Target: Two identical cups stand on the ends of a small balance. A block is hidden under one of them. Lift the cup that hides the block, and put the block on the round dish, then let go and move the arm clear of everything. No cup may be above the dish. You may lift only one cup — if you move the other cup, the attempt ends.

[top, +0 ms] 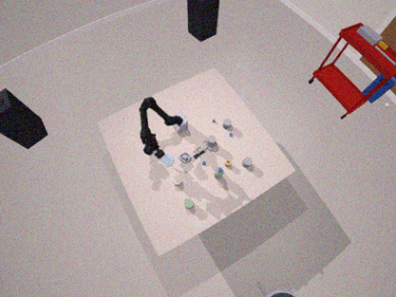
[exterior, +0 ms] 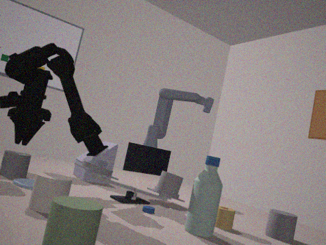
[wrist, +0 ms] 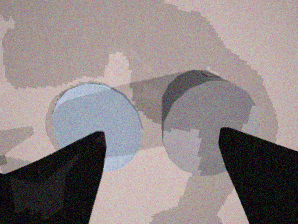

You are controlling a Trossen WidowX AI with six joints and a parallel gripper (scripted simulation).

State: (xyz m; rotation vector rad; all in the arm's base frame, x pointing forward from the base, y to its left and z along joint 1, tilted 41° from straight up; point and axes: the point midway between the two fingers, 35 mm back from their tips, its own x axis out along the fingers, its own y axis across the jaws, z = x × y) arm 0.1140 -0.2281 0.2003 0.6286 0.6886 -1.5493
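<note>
Right now the light blue round dish is 7 cm ahead of my gripper tip, 4 cm to the left of it and 9 cm below it. Also, from my gripper tip: green cylinder: 48 cm ahead, 3 cm to the right, 6 cm below; then black balance: 18 cm ahead, 27 cm to the left, 7 cm below; then cream cylinder: 29 cm ahead, 6 cm below.
</note>
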